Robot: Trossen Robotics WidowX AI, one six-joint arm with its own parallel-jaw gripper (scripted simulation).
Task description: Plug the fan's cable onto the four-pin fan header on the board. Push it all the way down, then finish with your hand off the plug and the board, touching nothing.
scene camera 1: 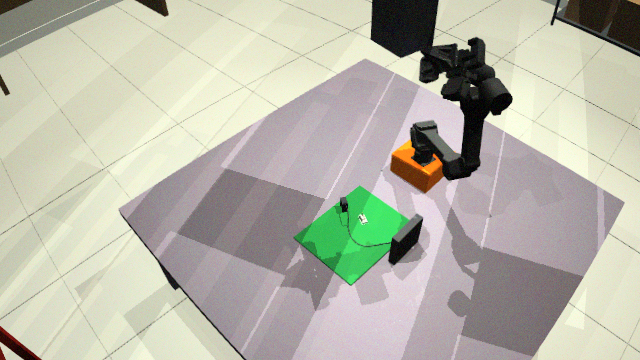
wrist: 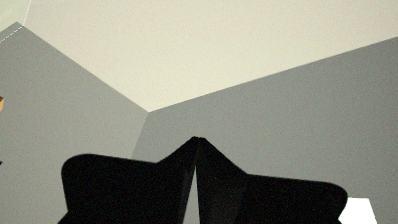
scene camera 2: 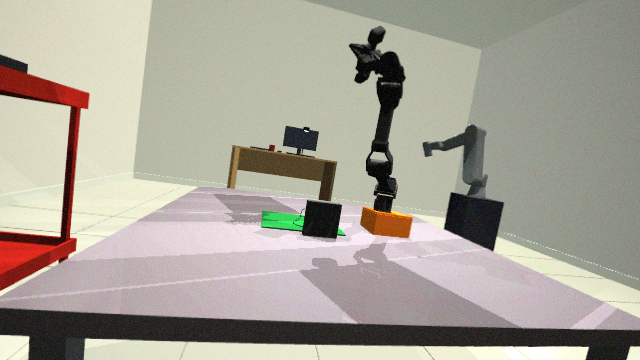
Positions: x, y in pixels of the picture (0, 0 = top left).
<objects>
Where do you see a black fan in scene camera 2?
321, 219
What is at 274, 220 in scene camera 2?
A green board.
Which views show my gripper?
Scene camera 1, the wrist view and scene camera 2: all of them.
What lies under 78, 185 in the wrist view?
My gripper.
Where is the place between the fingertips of my gripper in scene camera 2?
At 349, 44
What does my gripper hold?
Nothing.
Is my gripper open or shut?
Shut.
</objects>
